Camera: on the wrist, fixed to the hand. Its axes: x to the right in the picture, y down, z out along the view.
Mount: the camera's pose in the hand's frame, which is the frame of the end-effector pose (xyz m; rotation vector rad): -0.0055 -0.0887 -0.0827 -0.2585 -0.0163 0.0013
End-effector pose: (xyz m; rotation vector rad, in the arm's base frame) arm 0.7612 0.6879 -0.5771 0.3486 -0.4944 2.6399
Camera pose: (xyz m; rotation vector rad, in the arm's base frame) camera 0.7928 0.7933 -0.6284 0.2881 -0.8302 2.5350
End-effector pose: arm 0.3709 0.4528 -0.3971 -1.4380 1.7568 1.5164
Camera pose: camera 0.4754 0.3920 -0.4078 -1.5385 1.5976 1.8039
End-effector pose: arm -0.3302 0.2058 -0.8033 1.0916 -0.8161 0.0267
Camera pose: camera -0.2513 0.2298 -0.8923 0.8481 -0.8104 -0.0848
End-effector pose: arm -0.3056 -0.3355 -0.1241 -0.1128 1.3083 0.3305
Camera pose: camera -0.3568 -0.4426 -0.1497 -0.3265 1.2450 0.4999
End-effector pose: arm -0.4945 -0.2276 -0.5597 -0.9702 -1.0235 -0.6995
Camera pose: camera -0.5406 -0.3396 -0.5519 -1.2013 -0.9615 -0.8381
